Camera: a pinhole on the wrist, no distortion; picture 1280 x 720 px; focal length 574.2 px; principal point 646.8 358.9 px. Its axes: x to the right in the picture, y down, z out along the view. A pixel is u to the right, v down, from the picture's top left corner.
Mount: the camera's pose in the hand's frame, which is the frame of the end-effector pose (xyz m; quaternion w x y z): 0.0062 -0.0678 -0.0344 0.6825 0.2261 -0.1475 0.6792
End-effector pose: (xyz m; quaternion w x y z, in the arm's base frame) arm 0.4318 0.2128 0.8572 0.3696 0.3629 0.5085 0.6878
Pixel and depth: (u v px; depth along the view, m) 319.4 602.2 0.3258
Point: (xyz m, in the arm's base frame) 0.6786 0.2767 0.4965
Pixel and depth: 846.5 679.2 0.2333
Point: 0.6856 0.2489 0.7776
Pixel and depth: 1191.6 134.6 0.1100
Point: 0.5012 0.3225 0.8569
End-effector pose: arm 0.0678 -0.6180 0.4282 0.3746 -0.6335 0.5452 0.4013
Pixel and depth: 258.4 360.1 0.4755
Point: 0.6323 -0.3721 0.3262
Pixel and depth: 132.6 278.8 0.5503
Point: 0.8239 -0.4090 0.2728
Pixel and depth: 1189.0 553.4 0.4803
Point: -0.0753 -0.0230 0.2594
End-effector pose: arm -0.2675 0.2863 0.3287 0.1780 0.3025 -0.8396 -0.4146
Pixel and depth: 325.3 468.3 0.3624
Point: -0.1884 0.2094 -0.1237
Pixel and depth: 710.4 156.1 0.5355
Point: -0.5933 0.2405 -0.1445
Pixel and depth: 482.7 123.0 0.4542
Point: -0.4455 0.0973 -0.1449
